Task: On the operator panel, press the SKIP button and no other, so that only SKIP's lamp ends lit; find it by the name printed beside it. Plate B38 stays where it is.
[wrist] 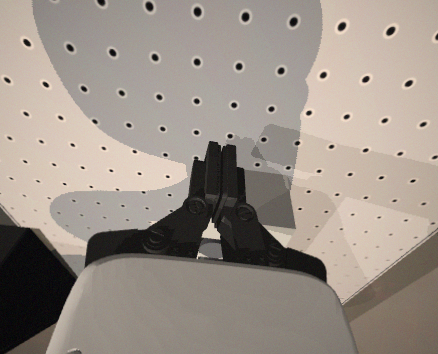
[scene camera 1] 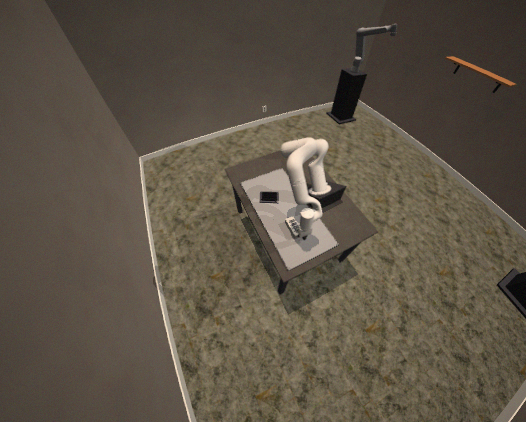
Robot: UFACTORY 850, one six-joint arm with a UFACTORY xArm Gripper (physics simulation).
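Observation:
The operator panel (scene camera 1: 291,226) is a small light box with dark marks on top, lying on the mat beside my gripper in the scene view. Its names and lamps are too small to read. My gripper (scene camera 1: 304,237) (wrist: 217,159) is shut and empty, fingers pointing down near the panel's end close to the front of the mat; its height above the mat is hard to tell. In the wrist view a dark grey surface (wrist: 272,202) shows behind the right finger; I cannot tell if it is the panel's side. No plate marked B38 can be read.
A dark, flat, framed object (scene camera 1: 269,197) lies farther along the pale perforated mat (scene camera 1: 295,258) (wrist: 350,50) on the brown table (scene camera 1: 359,227). The arm stands on a black block (scene camera 1: 332,196) (wrist: 30,285). Another arm on a black pedestal (scene camera 1: 348,95) stands in the far corner.

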